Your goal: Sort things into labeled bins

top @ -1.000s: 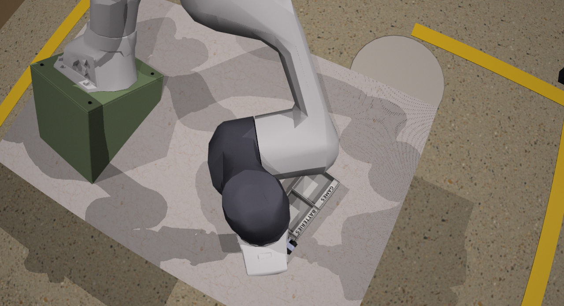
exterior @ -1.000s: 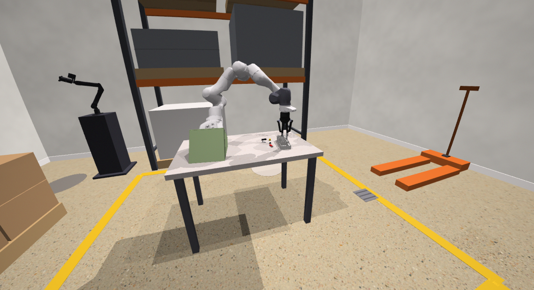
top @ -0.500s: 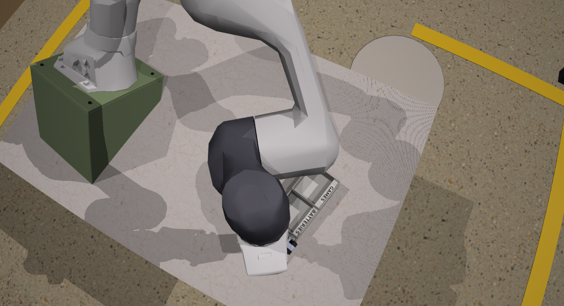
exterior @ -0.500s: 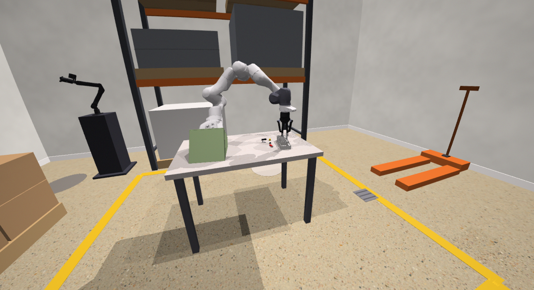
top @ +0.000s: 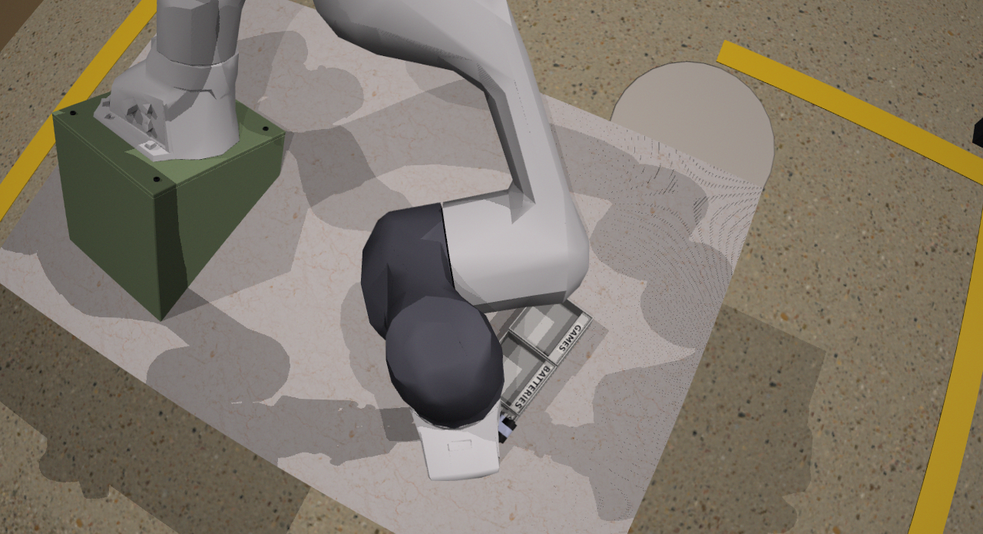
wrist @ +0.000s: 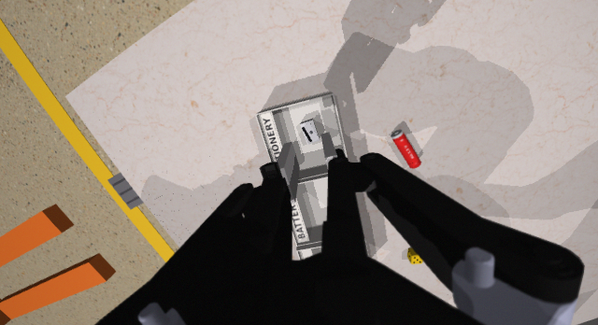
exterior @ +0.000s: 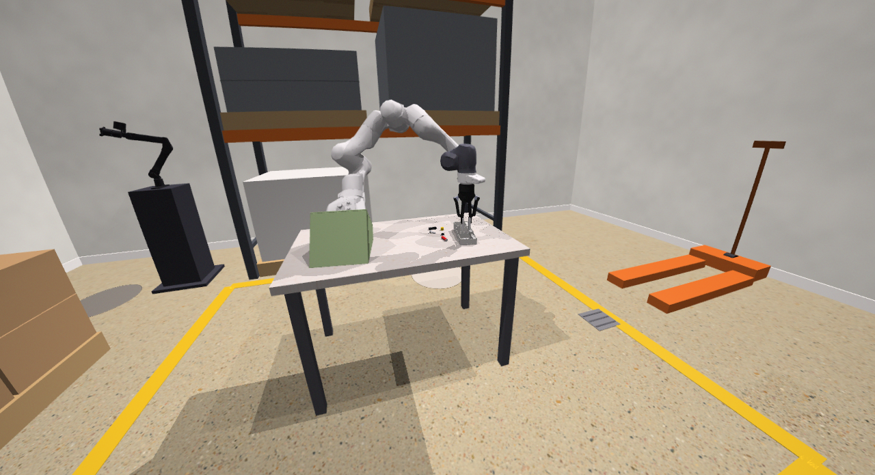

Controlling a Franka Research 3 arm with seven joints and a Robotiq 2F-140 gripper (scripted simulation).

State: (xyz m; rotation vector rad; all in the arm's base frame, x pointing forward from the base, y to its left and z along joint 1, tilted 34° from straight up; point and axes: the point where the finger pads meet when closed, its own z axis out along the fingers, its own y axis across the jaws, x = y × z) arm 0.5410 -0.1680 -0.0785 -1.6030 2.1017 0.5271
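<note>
Now: hand 260 mm to the right of the black battery, 100 mm past it and 90 mm above it. Also, from my hand: black nut (150 mm to the left, 100 mm below, 80 mm behind); then red battery (90 mm below, 90 mm behind, 70 mm to the left); then yellow die (220 mm to the left, 90 mm below, 50 mm behind).
</note>
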